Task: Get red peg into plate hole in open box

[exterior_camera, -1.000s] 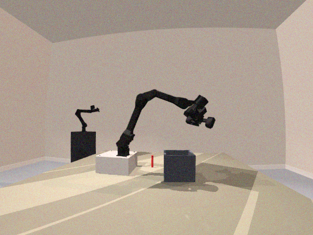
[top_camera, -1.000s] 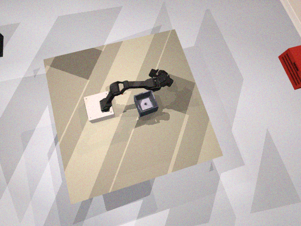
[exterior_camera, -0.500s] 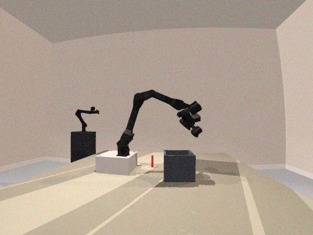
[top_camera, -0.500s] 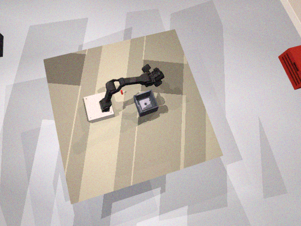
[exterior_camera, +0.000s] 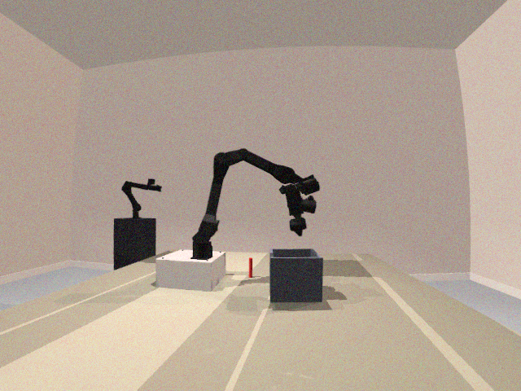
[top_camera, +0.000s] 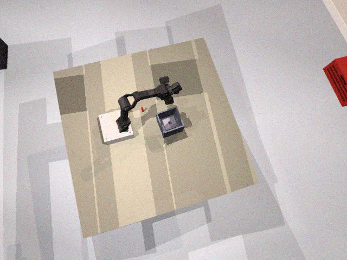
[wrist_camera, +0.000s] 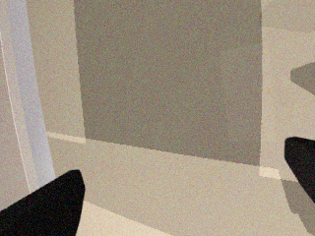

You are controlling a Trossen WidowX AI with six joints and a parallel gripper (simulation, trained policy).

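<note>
The red peg is 20 cm behind my gripper tip, 16 cm below it and 7 cm to the right of it.
</note>
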